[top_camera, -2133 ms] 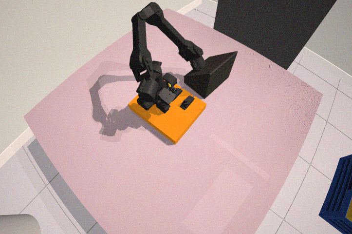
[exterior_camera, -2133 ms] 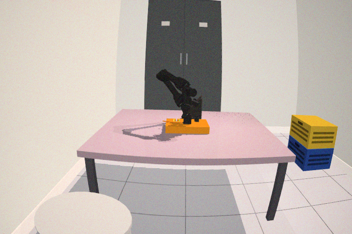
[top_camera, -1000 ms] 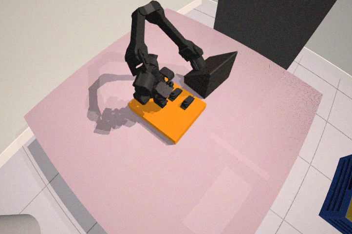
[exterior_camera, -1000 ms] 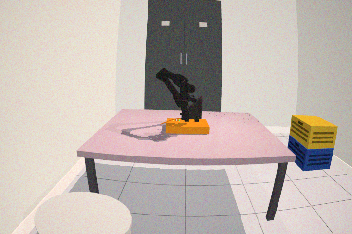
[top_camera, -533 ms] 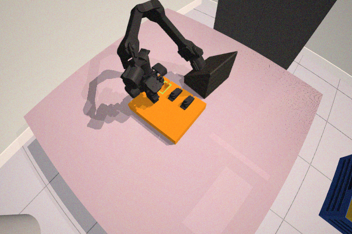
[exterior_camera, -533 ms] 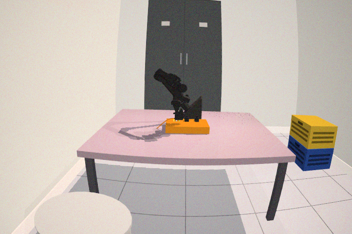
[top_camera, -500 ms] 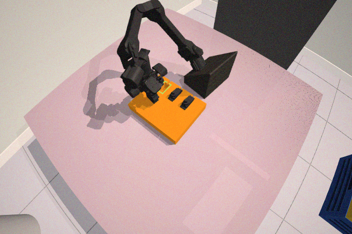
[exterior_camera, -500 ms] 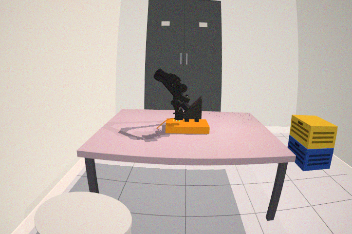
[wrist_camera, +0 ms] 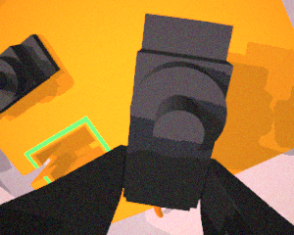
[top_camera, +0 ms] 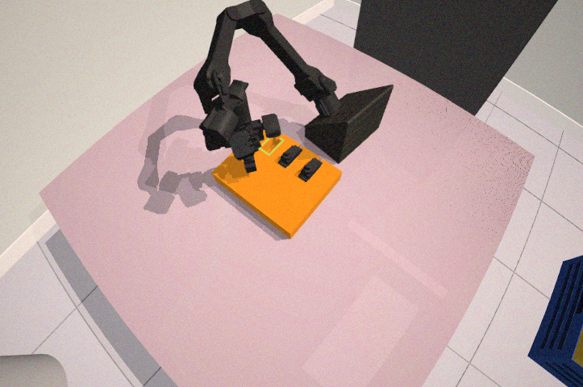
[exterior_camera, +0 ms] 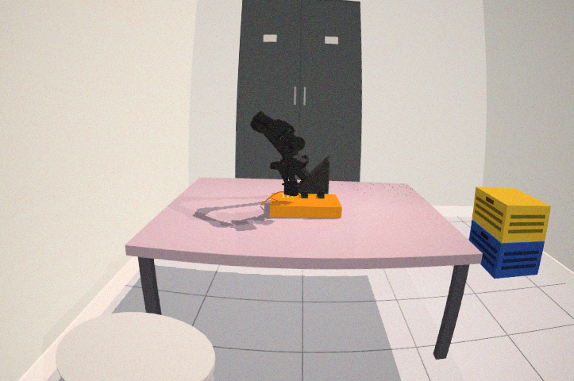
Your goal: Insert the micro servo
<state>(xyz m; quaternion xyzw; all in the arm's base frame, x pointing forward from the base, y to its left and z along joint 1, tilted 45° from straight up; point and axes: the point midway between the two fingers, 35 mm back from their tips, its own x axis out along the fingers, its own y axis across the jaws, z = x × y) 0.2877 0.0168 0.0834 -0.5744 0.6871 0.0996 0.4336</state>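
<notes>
My gripper tip is 100 mm above the orange deck and 80 mm to the right of it.
</notes>
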